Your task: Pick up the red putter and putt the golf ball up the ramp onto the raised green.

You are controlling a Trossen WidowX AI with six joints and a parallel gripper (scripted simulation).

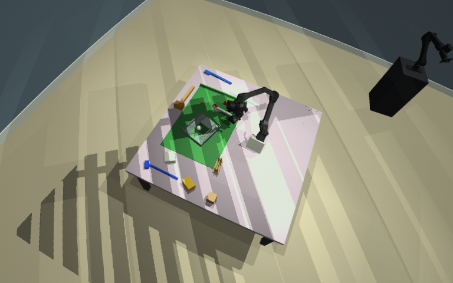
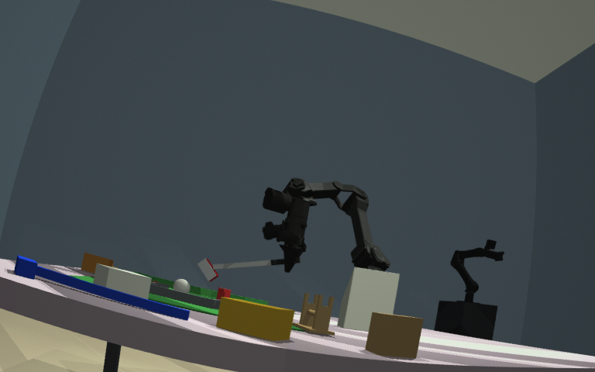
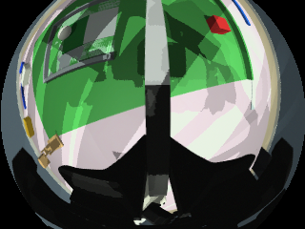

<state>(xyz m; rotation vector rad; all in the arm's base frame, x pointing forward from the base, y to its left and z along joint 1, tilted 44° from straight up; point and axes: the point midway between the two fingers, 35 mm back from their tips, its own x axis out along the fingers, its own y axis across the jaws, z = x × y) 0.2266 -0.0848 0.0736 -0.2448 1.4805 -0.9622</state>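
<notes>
Now: gripper tip 110 mm short of the red putter and 40 mm to the left of it. From my gripper tip the other things lie so: green mat (250 mm ahead, 130 mm below, 20 mm to the left); white golf ball (290 mm ahead, 110 mm to the left, 100 mm below); red block (230 mm to the right, 130 mm ahead, 100 mm below).
</notes>
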